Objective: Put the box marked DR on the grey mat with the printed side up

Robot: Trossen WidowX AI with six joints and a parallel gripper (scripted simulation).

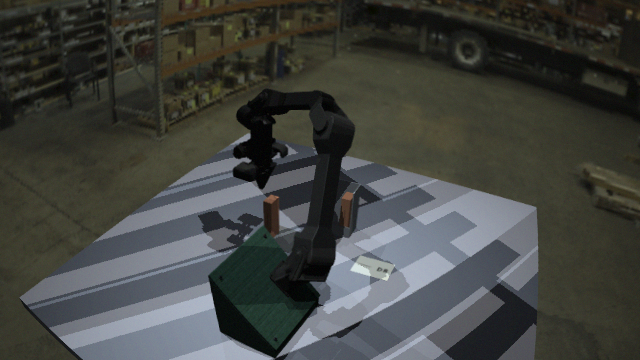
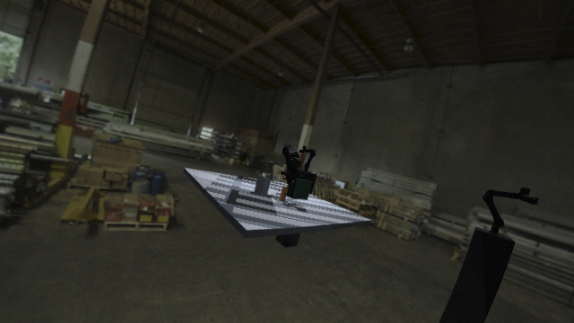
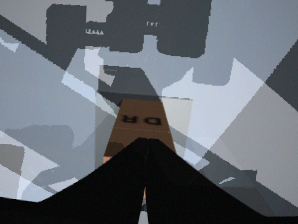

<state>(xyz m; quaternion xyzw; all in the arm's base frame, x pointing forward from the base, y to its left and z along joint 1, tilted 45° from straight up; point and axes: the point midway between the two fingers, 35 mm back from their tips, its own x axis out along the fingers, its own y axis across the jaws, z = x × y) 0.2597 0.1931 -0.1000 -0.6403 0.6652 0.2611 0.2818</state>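
My gripper tip is now 140 mm above the grey mat and 90 mm to the left of it. From my gripper tip the other things lie so: white card: 340 mm to the right, 140 mm below, 10 mm behind.
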